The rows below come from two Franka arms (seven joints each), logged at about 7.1 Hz.
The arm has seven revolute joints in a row. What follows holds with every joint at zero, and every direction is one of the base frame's. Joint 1 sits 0.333 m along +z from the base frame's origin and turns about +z. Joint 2 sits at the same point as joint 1 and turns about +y. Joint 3 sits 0.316 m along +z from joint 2 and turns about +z. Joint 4 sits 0.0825 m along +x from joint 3 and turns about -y. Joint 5 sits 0.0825 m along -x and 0.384 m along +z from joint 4 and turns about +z. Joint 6 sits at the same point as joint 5 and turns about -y. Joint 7 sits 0.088 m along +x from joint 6 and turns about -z. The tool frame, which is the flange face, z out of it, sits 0.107 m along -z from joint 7; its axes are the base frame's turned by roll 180, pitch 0 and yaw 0 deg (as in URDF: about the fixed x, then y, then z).
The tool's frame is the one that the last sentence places.
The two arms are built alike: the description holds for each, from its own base.
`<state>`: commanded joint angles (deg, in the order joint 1, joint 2, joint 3, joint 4, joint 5, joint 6, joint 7); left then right.
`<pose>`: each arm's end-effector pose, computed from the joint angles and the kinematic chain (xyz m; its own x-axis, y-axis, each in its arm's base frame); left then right.
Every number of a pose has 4 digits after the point.
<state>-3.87 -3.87 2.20 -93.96 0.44 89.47 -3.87 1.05 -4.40 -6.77 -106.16 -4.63 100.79 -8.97</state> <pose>0.5318 -0.0140 0.6278 0.9992 0.0383 -0.0105 0.0383 -0.9992 -0.0058 0.5336 -0.0624 0.5484 0.9970 0.0719 -0.0286 0.0737 -0.9951 0.0663</pose>
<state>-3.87 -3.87 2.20 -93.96 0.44 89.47 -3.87 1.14 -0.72 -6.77 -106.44 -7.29 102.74 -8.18</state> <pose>0.5318 -0.0140 0.6278 0.9992 0.0383 -0.0105 0.0383 -0.9992 -0.0058 0.5493 -0.0652 0.5146 0.9949 0.0717 -0.0704 0.0793 -0.9906 0.1118</pose>
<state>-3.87 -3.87 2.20 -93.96 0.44 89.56 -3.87 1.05 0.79 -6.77 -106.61 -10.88 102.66 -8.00</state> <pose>0.5320 -0.0140 0.6279 0.9992 0.0383 -0.0089 0.0383 -0.9993 -0.0057 0.5529 -0.0712 0.4994 0.9907 0.0791 -0.1108 0.0971 -0.9810 0.1679</pose>
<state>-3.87 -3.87 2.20 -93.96 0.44 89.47 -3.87 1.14 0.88 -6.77 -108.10 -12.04 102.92 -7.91</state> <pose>0.5318 -0.0140 0.6278 0.9992 0.0383 -0.0105 0.0383 -0.9992 -0.0058 0.5497 -0.0716 0.4870 0.9871 0.0841 -0.1365 0.1085 -0.9773 0.1820</pose>
